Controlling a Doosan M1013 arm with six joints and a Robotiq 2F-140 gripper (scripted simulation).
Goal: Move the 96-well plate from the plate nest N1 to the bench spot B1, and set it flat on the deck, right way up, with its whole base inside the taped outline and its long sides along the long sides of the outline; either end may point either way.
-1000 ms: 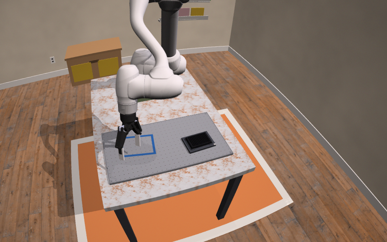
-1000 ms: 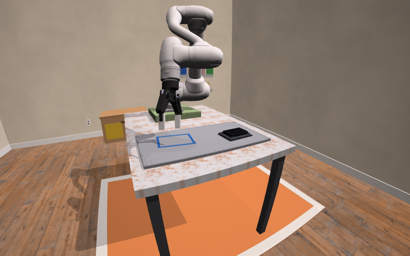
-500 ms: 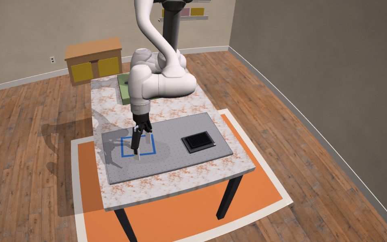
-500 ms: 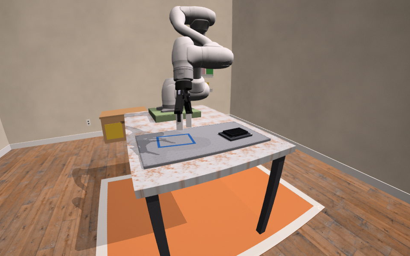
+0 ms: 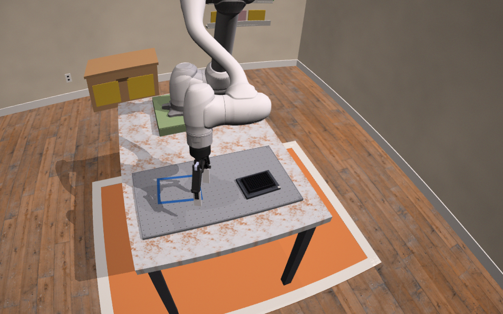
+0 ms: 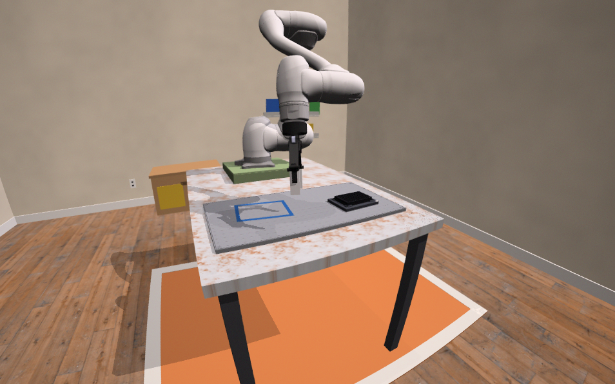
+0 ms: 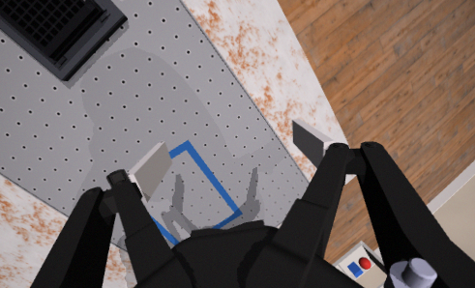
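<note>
Right now the black 96-well plate is 120 mm behind my hand, 250 mm to the left of it and 90 mm below it. The rest, counted from my hand: dark plate nest 120 mm behind, 250 mm to the left, 110 mm below.
</note>
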